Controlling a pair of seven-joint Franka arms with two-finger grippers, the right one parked.
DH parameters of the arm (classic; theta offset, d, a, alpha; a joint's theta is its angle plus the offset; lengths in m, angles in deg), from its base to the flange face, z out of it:
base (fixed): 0 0 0 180
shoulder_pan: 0 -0.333 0 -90
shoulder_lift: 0 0 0 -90
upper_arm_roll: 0 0.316 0.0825 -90
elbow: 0 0 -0.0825 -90
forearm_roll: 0 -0.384 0 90
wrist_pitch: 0 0 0.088 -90
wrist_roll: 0 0.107 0 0
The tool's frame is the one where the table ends.
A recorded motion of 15 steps. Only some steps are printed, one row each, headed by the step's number.
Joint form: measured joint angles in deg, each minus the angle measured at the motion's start. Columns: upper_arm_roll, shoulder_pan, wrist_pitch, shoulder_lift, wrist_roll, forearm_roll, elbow.
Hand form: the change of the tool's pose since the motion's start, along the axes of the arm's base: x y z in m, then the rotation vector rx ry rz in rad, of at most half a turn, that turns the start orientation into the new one. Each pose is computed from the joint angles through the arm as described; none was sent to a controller.
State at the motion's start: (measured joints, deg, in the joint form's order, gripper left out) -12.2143 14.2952 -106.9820 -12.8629 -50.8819 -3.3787 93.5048
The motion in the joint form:
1: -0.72 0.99 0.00 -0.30 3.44 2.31 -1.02
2: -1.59 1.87 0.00 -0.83 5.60 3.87 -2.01
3: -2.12 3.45 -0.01 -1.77 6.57 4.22 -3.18
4: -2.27 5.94 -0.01 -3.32 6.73 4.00 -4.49
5: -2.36 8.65 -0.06 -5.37 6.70 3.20 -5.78
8: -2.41 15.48 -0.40 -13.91 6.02 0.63 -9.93
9: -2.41 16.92 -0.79 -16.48 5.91 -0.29 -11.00
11: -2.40 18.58 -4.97 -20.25 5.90 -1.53 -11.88
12: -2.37 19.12 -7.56 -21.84 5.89 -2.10 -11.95
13: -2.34 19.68 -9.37 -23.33 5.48 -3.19 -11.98
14: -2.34 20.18 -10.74 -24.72 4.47 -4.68 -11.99
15: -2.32 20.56 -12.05 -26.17 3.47 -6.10 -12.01
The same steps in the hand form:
1: -0.0065 -0.0200 0.0057 -0.0429 0.0068 -0.0778
2: -0.0127 -0.0392 0.0089 -0.0748 0.0124 -0.1375
3: -0.0194 -0.0611 0.0089 -0.0874 0.0137 -0.1882
4: -0.0281 -0.0882 0.0030 -0.0887 0.0201 -0.2362
5: -0.0376 -0.1166 -0.0089 -0.0791 0.0299 -0.2859
8: -0.0595 -0.1891 -0.0720 -0.0358 0.0873 -0.3973
9: -0.0639 -0.2047 -0.0930 -0.0210 0.1004 -0.4225
11: -0.0655 -0.2268 -0.1250 -0.0298 0.0777 -0.4536
12: -0.0652 -0.2348 -0.1400 -0.0385 0.0601 -0.4644
13: -0.0665 -0.2415 -0.1554 -0.0332 0.0483 -0.4733
14: -0.0682 -0.2468 -0.1703 -0.0196 0.0380 -0.4753
15: -0.0692 -0.2507 -0.1861 -0.0065 0.0299 -0.4753

